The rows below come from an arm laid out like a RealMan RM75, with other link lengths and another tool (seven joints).
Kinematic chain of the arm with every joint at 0, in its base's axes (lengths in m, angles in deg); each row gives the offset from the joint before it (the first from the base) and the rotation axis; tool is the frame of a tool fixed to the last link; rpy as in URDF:
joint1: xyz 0 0 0.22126 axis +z
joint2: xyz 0 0 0 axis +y
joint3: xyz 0 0 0.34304 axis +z
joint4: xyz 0 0 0 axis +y
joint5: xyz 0 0 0.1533 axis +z
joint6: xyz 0 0 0 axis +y
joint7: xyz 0 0 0.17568 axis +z
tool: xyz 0.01 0.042 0.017 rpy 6.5 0 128.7
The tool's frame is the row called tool.
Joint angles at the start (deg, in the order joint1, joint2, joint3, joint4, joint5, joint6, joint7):
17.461 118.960 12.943 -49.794 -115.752 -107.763 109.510
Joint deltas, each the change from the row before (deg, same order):
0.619 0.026 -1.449 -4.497 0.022 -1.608 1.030
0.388 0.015 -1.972 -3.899 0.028 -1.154 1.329
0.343 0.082 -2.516 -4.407 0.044 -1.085 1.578
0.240 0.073 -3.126 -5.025 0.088 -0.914 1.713
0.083 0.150 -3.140 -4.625 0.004 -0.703 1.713
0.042 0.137 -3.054 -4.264 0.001 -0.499 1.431
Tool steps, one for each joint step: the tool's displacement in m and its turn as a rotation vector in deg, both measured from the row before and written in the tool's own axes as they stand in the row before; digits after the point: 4 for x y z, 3 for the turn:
0.0056 -0.0017 0.0017 2.152 -1.494 -3.037
0.0042 -0.0022 0.0018 2.265 -1.622 -2.240
0.0044 -0.0030 0.0023 2.591 -1.992 -2.442
0.0045 -0.0031 0.0025 2.788 -2.493 -2.947
0.0039 -0.0038 0.0026 2.635 -2.396 -2.547
0.0037 -0.0035 0.0027 2.374 -2.236 -2.609

